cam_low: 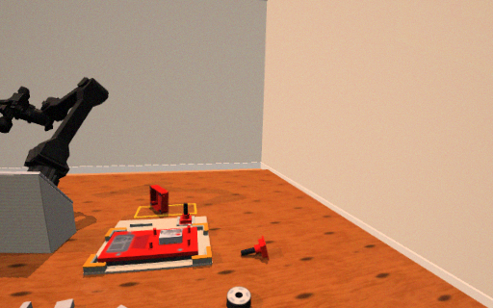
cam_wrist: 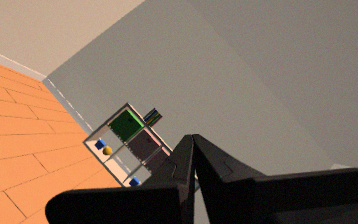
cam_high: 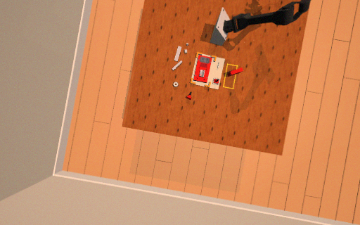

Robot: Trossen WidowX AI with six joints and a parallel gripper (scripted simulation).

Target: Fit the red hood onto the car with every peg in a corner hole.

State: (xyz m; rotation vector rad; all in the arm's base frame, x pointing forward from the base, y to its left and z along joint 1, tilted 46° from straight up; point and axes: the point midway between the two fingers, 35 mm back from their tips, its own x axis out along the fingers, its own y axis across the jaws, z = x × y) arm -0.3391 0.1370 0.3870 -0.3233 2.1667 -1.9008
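Right now the red hood is 62 cm ahead of my gripper tip, 22 cm to the right of it and 32 cm below it. The rest, counted from my gripper tip: grey engine block (66 cm ahead, 47 cm to the right, 33 cm below).
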